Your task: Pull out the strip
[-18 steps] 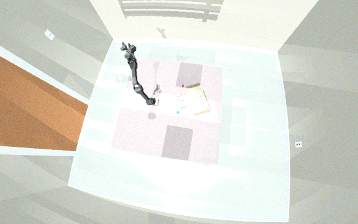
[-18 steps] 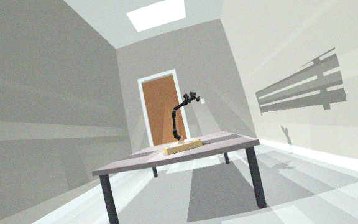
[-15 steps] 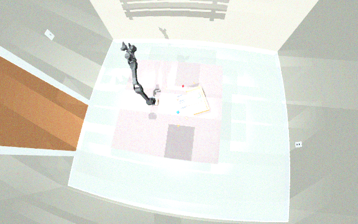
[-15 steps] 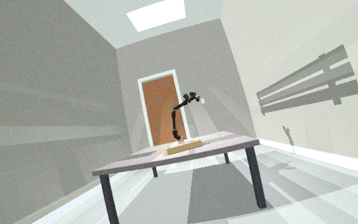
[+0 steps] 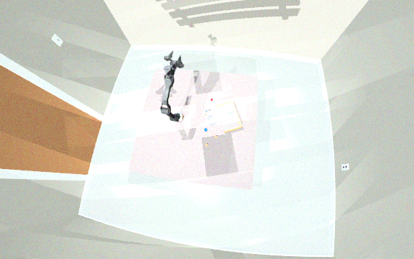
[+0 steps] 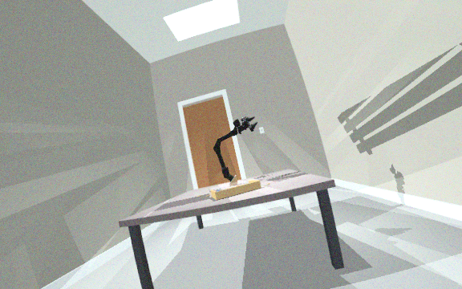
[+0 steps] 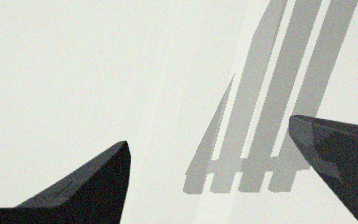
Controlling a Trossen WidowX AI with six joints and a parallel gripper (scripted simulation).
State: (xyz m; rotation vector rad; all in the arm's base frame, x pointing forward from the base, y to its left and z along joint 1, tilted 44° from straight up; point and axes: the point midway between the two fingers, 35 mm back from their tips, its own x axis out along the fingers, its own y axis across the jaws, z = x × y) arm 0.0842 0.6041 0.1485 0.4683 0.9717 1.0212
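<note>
Now: the small blue thing 25 cm ahead of my gripper tip, 48 cm to the right of it and 59 cm below it. From my gripper tip the other things lie so: small red thing: 29 cm ahead, 13 cm to the right, 59 cm below.
</note>
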